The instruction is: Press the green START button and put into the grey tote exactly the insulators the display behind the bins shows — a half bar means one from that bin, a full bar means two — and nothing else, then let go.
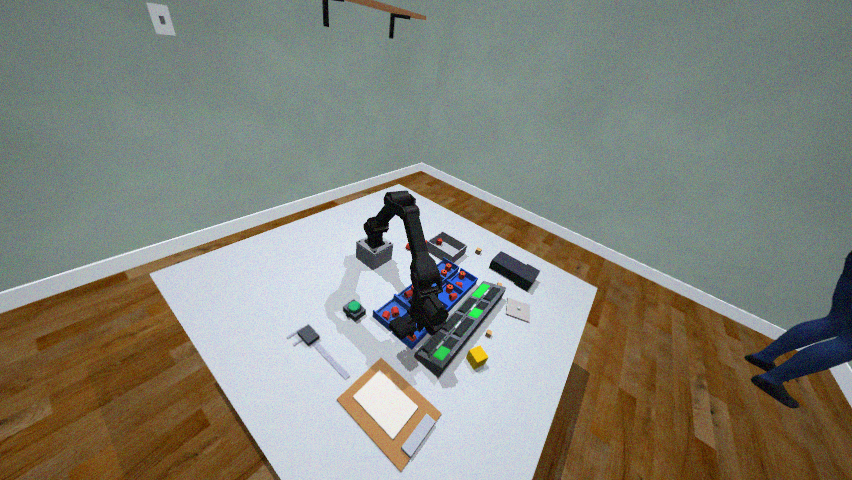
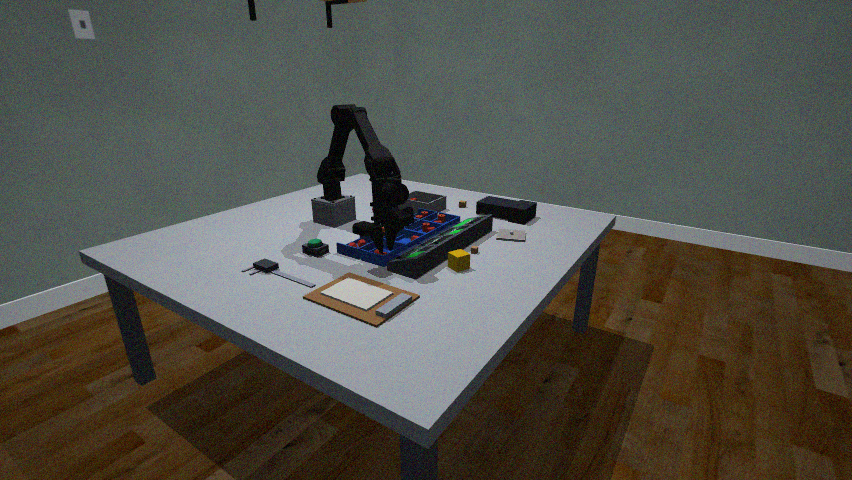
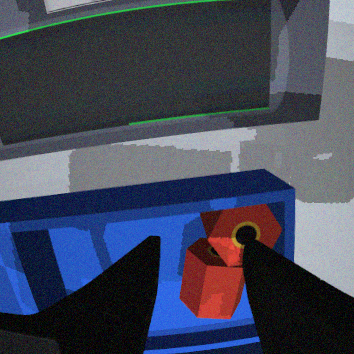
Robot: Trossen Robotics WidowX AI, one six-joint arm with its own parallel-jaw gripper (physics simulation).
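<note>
My gripper is partly open, its fingers pointing down at the end bin of the blue bins. Two red hex insulators lie there, touching: one upright-looking insulator shows between the fingers, and the other insulator is partly behind the right finger. Nothing is held. The display shows three green bars; the far one looks longest. The green START button stands left of the bins. The grey tote holds a red insulator.
A red piece lies on the table beside the tote. A yellow cube, a black block, a caliper and a clipboard lie around the bins and display.
</note>
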